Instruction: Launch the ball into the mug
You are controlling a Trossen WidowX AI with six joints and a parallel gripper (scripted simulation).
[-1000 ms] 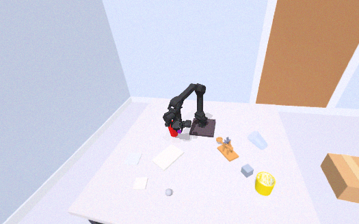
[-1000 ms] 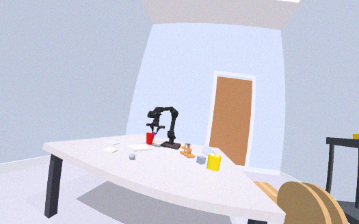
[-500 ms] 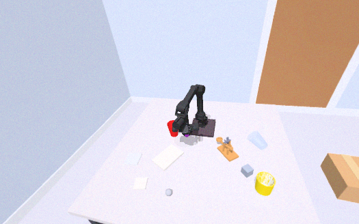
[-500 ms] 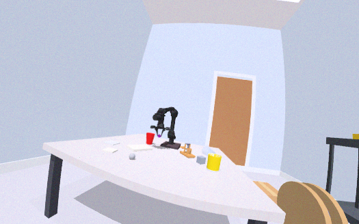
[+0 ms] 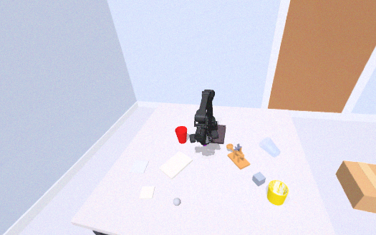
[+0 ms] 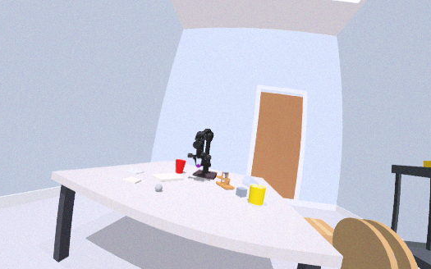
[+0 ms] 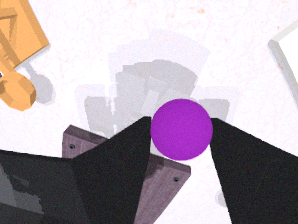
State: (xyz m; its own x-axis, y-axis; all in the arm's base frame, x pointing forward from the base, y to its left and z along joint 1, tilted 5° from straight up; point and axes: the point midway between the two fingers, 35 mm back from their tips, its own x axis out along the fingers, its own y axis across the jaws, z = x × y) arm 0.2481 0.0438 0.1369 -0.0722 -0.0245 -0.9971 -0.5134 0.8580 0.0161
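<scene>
My gripper tip is now 8 cm past the wooden catapult, 20 cm to the right of it and 6 cm above it. The rest, counted from my gripper tip: purple ball 1 cm above; then red cup 8 cm behind, 23 cm to the right, 8 cm below; then white slab 16 cm ahead, 15 cm to the right, 10 cm below.
</scene>
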